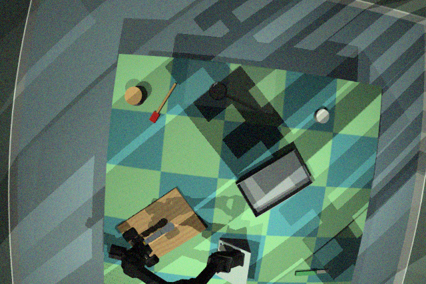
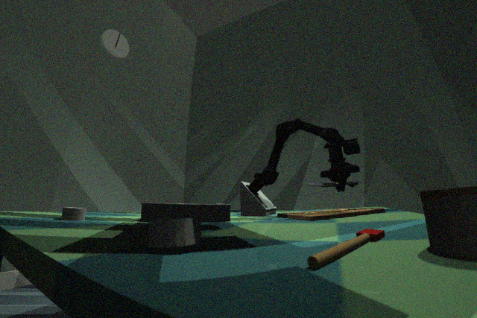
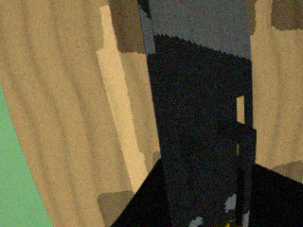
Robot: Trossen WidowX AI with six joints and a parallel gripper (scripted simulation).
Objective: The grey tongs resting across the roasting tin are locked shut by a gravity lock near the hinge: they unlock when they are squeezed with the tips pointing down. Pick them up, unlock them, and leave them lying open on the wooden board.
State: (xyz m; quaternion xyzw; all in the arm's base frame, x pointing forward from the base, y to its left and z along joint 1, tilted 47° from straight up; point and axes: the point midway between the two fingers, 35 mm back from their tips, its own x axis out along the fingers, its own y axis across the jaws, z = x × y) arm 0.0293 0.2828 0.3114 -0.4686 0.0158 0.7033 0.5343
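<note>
The wooden board lies 9 cm below my gripper tip, 6 cm to the right of it and 4 cm ahead of it. The rest, counted from my gripper tip: red-headed spatula: 60 cm ahead, 9 cm below, 3 cm to the right; then yellow lock piece: 4 cm above; then roasting tin: 56 cm to the right, 30 cm ahead, 6 cm below.
</note>
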